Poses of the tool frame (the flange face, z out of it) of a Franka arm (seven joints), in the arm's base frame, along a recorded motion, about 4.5 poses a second.
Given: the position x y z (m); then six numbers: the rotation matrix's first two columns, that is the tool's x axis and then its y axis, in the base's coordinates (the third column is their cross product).
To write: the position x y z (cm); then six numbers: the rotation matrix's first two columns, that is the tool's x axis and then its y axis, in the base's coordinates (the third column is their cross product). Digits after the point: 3 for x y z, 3 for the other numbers.
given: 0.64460, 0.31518, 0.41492, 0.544, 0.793, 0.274, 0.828, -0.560, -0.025
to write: 64.460, 31.518, 41.492, 0.544, 0.793, 0.274, 0.828, -0.560, -0.025
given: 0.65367, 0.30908, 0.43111, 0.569, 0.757, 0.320, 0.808, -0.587, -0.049
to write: 65.367, 30.908, 43.111, 0.569, 0.757, 0.320, 0.808, -0.587, -0.049
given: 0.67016, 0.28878, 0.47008, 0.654, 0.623, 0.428, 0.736, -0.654, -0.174
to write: 67.016, 28.878, 47.008, 0.654, 0.623, 0.428, 0.736, -0.654, -0.174
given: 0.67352, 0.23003, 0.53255, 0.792, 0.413, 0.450, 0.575, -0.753, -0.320
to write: 67.352, 23.003, 53.255, 0.792, 0.413, 0.450, 0.575, -0.753, -0.320
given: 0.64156, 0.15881, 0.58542, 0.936, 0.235, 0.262, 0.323, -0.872, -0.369
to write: 64.156, 15.881, 58.542, 0.936, 0.235, 0.262, 0.323, -0.872, -0.369
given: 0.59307, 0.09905, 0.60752, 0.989, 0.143, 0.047, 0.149, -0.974, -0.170
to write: 59.307, 9.905, 60.752, 0.989, 0.143, 0.047, 0.149, -0.974, -0.170
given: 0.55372, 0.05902, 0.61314, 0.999, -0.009, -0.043, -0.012, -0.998, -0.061
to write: 55.372, 5.902, 61.314, 0.999, -0.009, -0.043, -0.012, -0.998, -0.061
